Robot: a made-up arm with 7 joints. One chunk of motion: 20 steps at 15 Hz.
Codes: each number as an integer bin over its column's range. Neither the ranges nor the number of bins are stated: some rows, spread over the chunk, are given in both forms.
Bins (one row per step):
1: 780 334 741 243 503 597 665
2: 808 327 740 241 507 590 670
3: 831 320 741 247 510 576 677
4: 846 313 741 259 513 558 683
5: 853 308 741 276 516 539 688
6: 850 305 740 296 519 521 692
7: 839 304 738 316 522 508 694
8: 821 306 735 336 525 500 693
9: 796 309 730 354 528 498 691
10: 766 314 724 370 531 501 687
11: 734 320 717 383 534 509 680
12: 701 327 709 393 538 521 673
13: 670 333 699 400 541 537 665
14: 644 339 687 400 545 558 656
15: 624 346 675 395 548 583 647
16: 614 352 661 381 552 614 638
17: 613 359 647 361 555 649 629
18: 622 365 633 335 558 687 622
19: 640 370 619 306 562 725 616
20: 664 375 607 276 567 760 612
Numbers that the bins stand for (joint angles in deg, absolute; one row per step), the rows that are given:
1: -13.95 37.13 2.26 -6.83 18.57 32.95 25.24
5: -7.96 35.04 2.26 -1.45 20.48 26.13 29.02
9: -12.63 35.12 1.26 11.25 22.25 21.31 29.52
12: -20.43 36.57 -0.66 17.61 23.73 24.01 26.56
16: -27.56 38.58 -5.04 15.65 25.79 34.95 20.79
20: -23.46 40.42 -9.96 -1.45 28.00 52.12 16.51
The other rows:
2: -11.65 36.57 2.17 -7.15 19.16 32.13 26.06
3: -9.76 36.01 2.26 -6.18 19.60 30.48 27.21
4: -8.53 35.44 2.26 -4.22 20.04 28.36 28.20
6: -8.20 34.80 2.17 1.81 20.92 24.01 29.68
7: -9.11 34.72 1.99 5.06 21.37 22.48 30.01
8: -10.58 34.88 1.71 8.32 21.81 21.54 29.85
10: -15.09 35.52 0.71 13.86 22.69 21.66 28.86
11: -17.72 36.01 0.07 15.98 23.14 22.60 27.71
13: -22.97 37.05 -1.57 18.75 24.17 25.89 25.24
14: -25.10 37.53 -2.66 18.75 24.76 28.36 23.76
15: -26.74 38.09 -3.76 17.93 25.20 31.30 22.28
17: -27.64 39.14 -6.31 12.39 26.23 39.06 19.31
18: -26.91 39.62 -7.59 8.16 26.67 43.53 18.16
19: -25.43 40.02 -8.87 3.44 27.26 48.00 17.17

